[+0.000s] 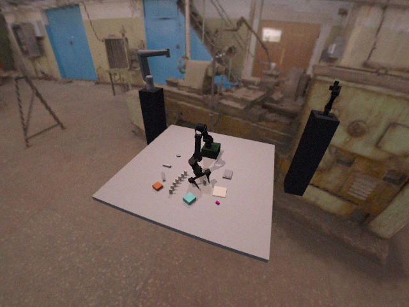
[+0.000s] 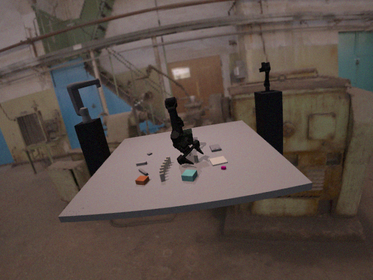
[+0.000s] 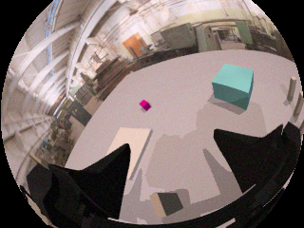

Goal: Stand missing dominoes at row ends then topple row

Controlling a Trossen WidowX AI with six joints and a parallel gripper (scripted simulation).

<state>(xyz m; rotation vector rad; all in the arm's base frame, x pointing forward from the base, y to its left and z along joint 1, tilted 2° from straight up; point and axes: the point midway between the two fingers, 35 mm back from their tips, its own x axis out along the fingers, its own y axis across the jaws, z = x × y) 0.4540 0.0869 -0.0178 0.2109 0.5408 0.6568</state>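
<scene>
Now: gripper tip 12 cm to the right of the cream tile, 5 cm above it and 2 cm past it. Also, from my gripper tip: teal block 13 cm ahead, 7 cm to the right, 3 cm below; grey tile 24 cm behind, 14 cm to the left, 4 cm below; small magenta piece 13 cm to the left, 9 cm ahead, 4 cm below.
</scene>
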